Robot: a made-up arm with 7 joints. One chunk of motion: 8 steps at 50 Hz.
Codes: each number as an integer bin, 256 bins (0 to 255) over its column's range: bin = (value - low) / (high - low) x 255, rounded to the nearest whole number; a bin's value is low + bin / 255 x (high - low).
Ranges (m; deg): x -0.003..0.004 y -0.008..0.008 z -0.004..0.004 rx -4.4..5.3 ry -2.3..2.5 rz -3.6..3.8
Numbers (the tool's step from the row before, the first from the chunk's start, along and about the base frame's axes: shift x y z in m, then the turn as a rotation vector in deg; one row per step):
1: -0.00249 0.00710 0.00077 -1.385 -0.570 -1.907
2: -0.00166 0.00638 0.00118 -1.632 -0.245 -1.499
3: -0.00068 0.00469 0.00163 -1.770 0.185 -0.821
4: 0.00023 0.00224 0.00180 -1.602 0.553 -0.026
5: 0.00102 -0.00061 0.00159 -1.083 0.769 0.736
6: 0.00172 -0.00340 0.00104 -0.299 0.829 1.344
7: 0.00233 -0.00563 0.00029 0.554 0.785 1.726
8: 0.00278 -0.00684 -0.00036 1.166 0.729 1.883
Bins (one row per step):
1: 19 241 152 79 92 58
2: 49 229 165 73 109 72
3: 85 202 179 69 132 96
4: 118 163 185 74 152 123
5: 146 118 178 87 163 149
6: 172 73 161 108 166 170
7: 194 38 137 130 164 184
8: 211 18 116 146 161 189

